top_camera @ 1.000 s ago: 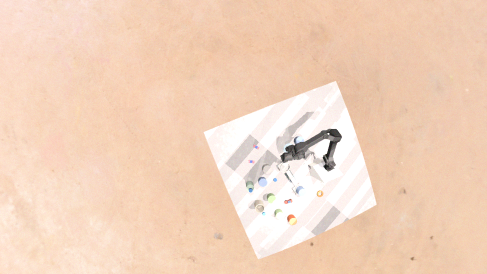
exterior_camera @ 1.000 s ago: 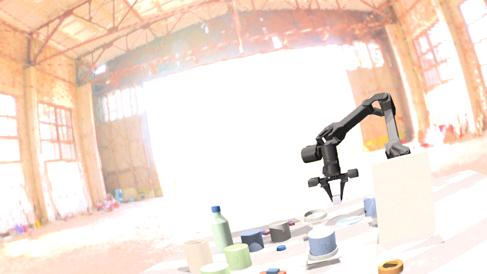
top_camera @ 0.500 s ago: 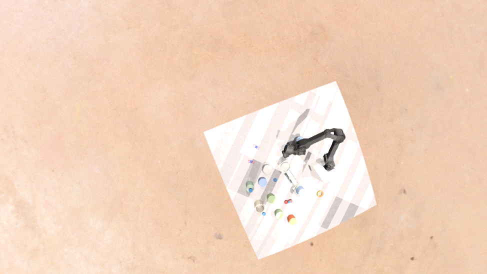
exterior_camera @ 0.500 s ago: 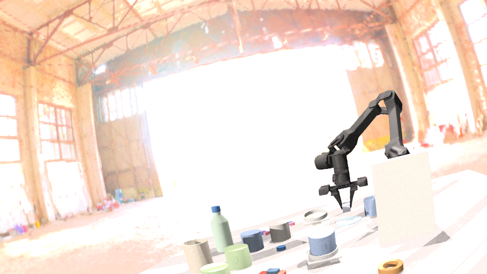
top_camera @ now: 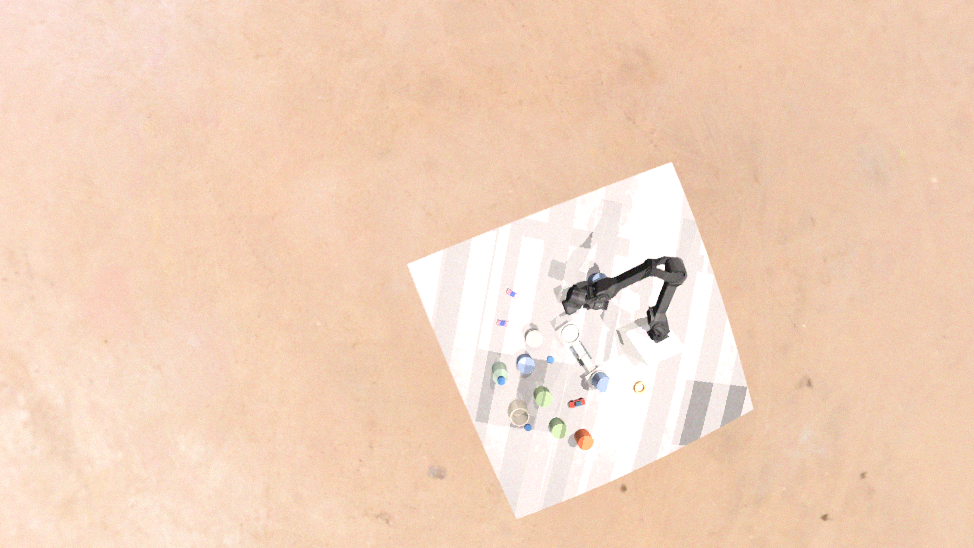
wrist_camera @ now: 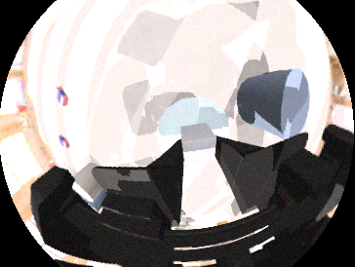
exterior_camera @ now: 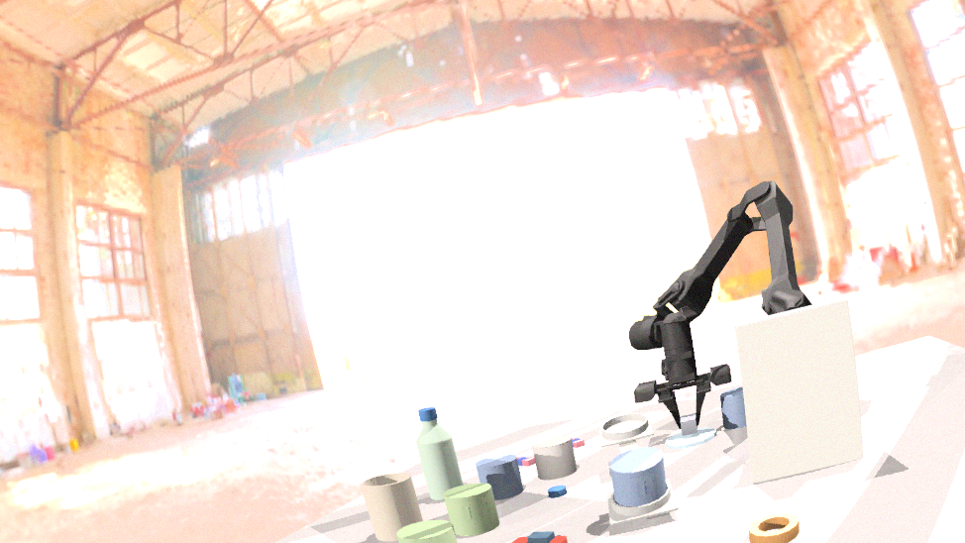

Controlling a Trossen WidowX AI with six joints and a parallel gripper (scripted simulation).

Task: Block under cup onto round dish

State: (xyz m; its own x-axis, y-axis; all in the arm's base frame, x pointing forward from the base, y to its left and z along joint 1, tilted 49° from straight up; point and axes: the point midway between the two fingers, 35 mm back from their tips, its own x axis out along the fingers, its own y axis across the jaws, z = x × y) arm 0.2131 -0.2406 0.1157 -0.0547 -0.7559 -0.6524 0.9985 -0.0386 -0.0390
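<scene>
The pale block is 1 cm above my gripper tip. The rest, counted from my gripper tip: bottle: 43 cm ahead, 15 cm to the left, 9 cm above; then orange ring: 50 cm to the left, 12 cm behind, 2 cm below; then round light blue dish: 2 cm below.
</scene>
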